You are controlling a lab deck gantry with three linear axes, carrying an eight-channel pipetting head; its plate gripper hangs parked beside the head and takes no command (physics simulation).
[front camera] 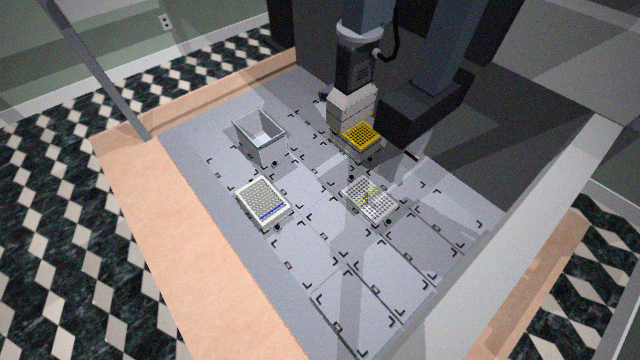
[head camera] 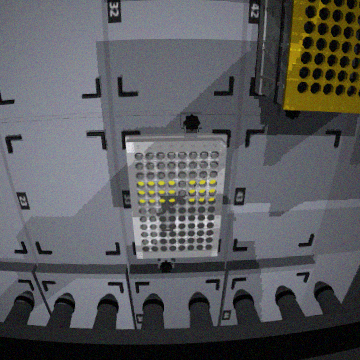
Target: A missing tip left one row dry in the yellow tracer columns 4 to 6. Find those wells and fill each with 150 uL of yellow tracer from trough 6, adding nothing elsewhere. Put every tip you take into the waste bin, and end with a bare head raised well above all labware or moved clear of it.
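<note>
The pipetting head (front camera: 351,106) is over the far end of the yellow tip rack (front camera: 354,143) (head camera: 295,102) in the front view, hiding part of it. Its eight nozzles (head camera: 153,306) look bare in the head view. The white well plate (front camera: 376,218) (head camera: 175,253) has three yellow lines of wells across it; the fifth position from the left is dry in all three, in the head view. The trough block (front camera: 267,222) has a blue strip; trough 6 cannot be made out. The grey waste bin (front camera: 272,151) is open. The parked gripper (front camera: 323,95) is a small dark part; its fingers are unclear.
The bin stands behind the trough block, and the tip rack stands behind the well plate, in the front view. Dark gantry columns (front camera: 435,50) rise behind the rack. A light rail (front camera: 520,205) runs along the right of the deck.
</note>
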